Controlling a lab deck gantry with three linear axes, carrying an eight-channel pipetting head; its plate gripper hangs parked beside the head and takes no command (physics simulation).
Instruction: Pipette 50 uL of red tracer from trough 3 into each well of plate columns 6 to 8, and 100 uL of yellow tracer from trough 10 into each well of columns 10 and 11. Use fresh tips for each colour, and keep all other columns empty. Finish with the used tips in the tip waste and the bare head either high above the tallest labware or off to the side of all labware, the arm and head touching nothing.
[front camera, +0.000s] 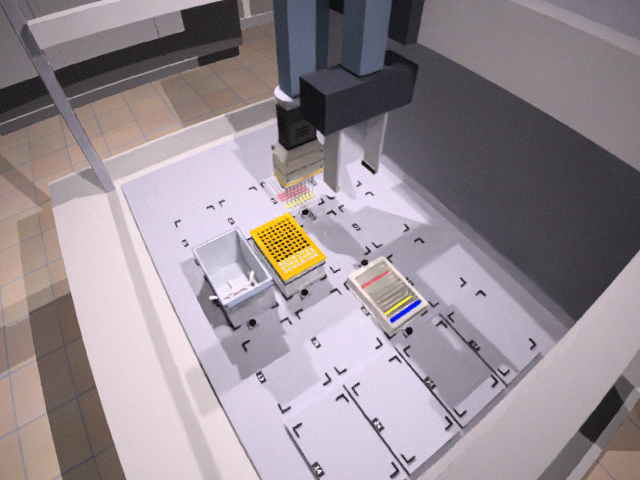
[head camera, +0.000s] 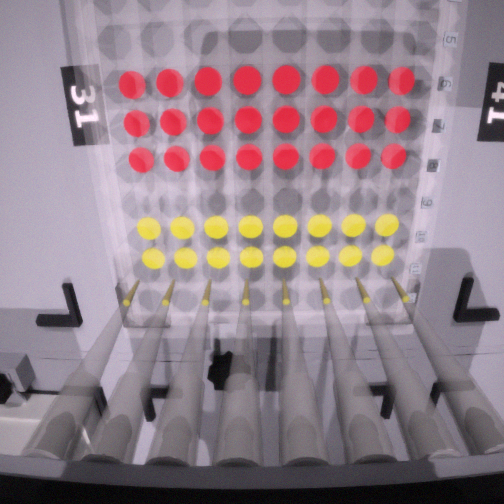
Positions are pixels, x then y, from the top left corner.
A grey back wall (front camera: 546, 204) is 0.66 m from the lens.
